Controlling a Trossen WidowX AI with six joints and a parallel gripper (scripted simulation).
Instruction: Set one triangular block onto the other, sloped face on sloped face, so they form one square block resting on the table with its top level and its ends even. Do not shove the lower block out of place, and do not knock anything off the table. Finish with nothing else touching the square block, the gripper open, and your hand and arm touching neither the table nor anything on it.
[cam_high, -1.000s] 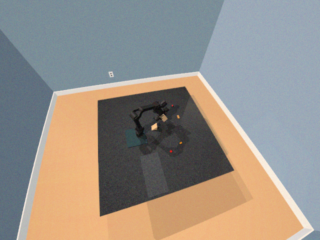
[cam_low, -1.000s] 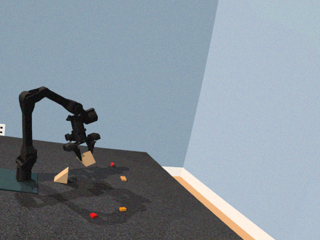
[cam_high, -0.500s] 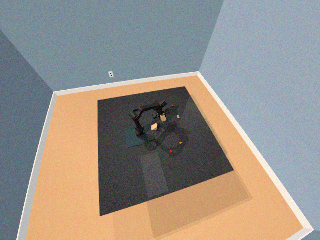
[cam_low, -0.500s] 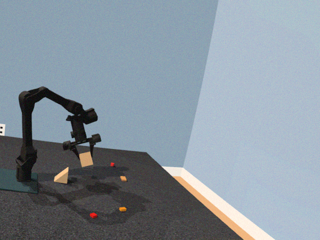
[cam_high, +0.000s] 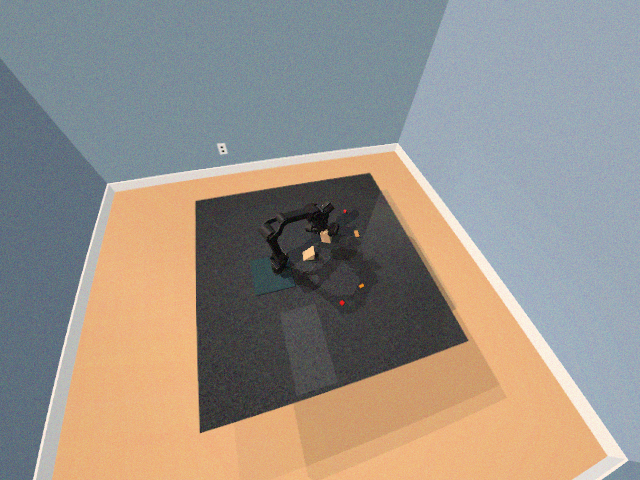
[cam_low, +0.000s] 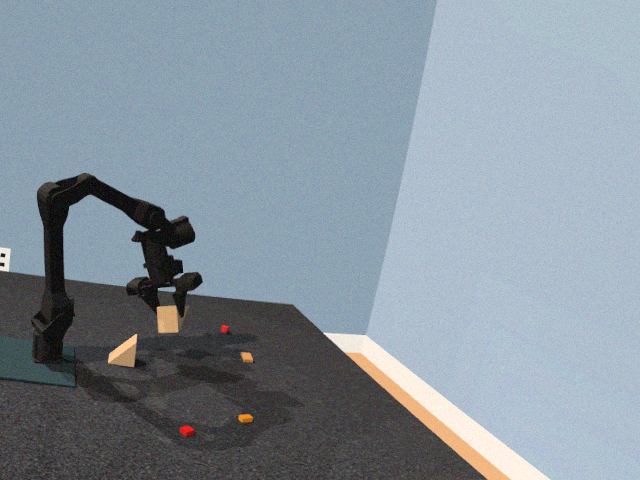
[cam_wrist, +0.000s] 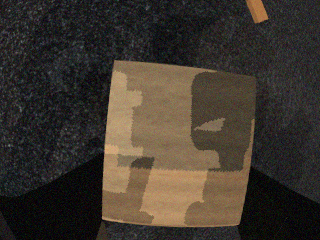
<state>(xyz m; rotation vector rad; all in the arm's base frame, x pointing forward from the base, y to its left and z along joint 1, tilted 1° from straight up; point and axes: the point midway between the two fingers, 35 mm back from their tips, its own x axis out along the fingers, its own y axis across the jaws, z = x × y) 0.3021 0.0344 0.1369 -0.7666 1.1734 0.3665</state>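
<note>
The triangular block is 1 cm behind my gripper tip and 1 cm above it.
</note>
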